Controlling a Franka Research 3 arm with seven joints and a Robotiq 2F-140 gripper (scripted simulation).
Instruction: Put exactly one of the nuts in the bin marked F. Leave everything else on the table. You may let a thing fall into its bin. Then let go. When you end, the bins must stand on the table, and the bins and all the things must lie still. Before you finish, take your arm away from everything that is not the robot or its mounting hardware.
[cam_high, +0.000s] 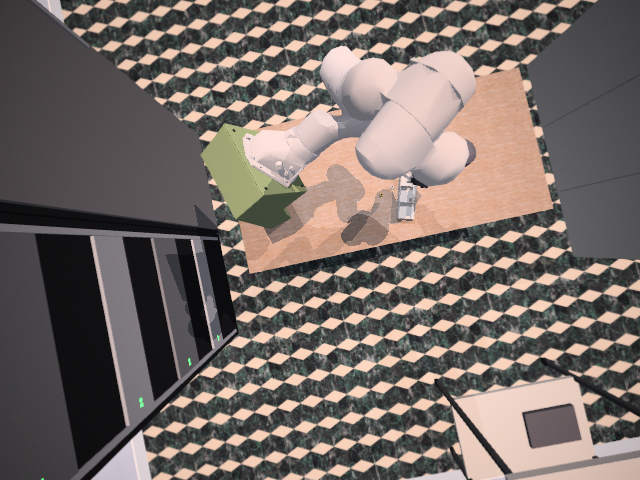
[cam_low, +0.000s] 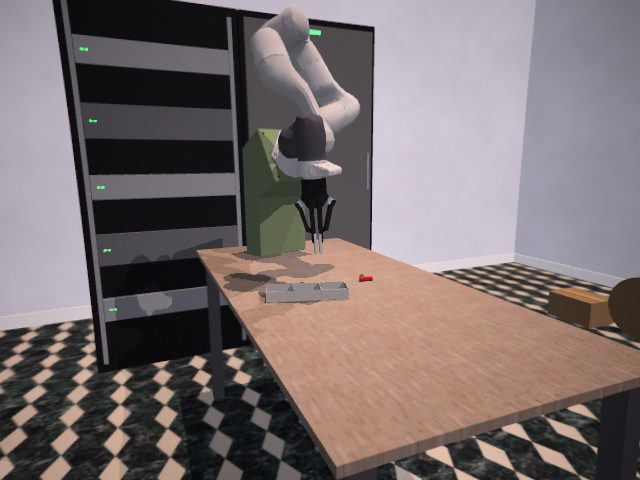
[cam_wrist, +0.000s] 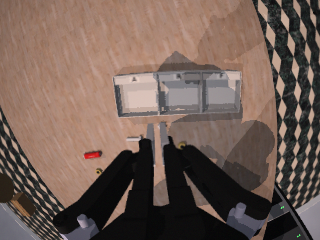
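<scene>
My hand is 30 mm short of the grey three-compartment bin tray, 40 mm to the left of it and 150 mm above it. Also, from my hand: silver nut: 50 mm behind, 10 mm to the right, 160 mm below; then red cylinder: 140 mm behind, 160 mm to the left, 160 mm below; then silver bolt: 80 mm behind, 50 mm to the left, 160 mm below.
</scene>
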